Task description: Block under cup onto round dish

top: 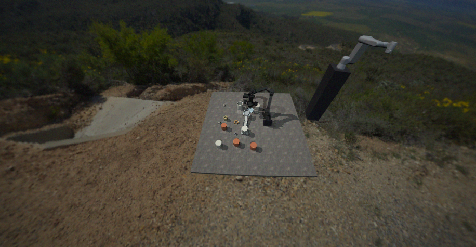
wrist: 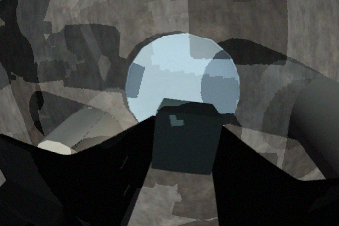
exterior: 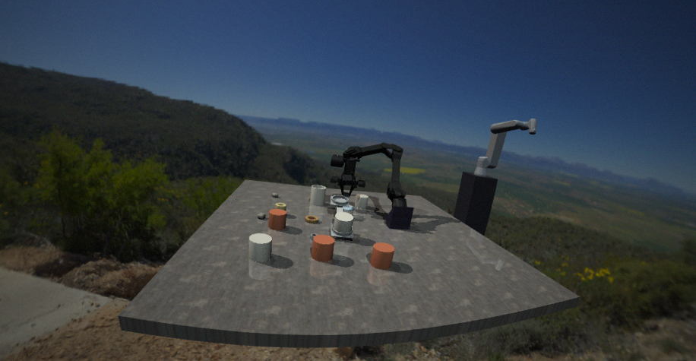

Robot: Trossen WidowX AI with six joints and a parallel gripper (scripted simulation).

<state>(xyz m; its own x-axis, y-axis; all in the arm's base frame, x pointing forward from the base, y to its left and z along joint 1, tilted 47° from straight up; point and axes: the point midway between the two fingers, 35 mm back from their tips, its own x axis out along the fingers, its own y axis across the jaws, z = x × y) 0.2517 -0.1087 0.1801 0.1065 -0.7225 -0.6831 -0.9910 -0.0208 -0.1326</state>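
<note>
Now: the round dish 6 cm below my gripper tip. Round my gripper tip: grey balance: 3 cm ahead, 25 cm to the left, 2 cm below; then teal block: 1 cm above.
</note>
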